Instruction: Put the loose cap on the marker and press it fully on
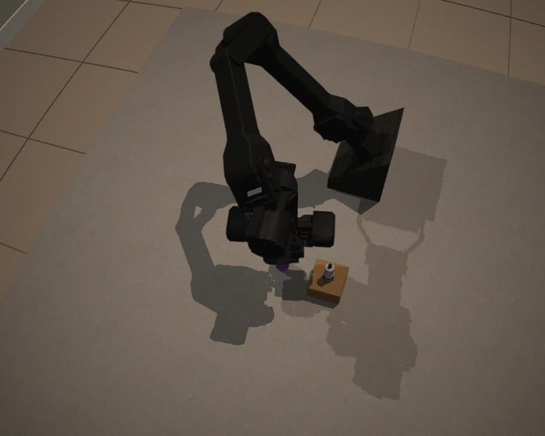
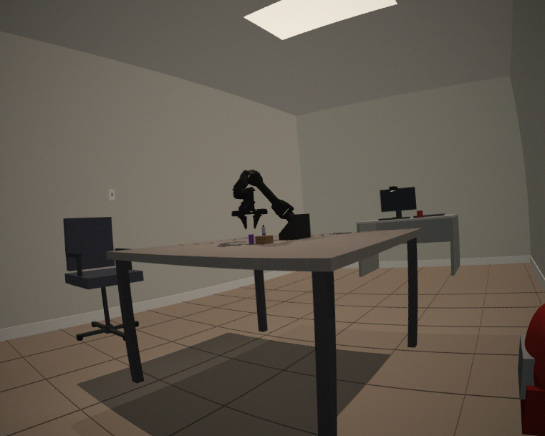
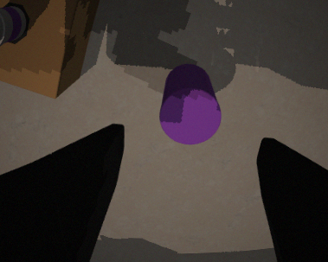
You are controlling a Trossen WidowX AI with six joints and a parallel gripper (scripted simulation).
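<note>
The purple cap is 50 mm below my gripper tip. Also, from my gripper tip: holder block: 90 mm to the left, 60 mm below, 30 mm ahead.
</note>
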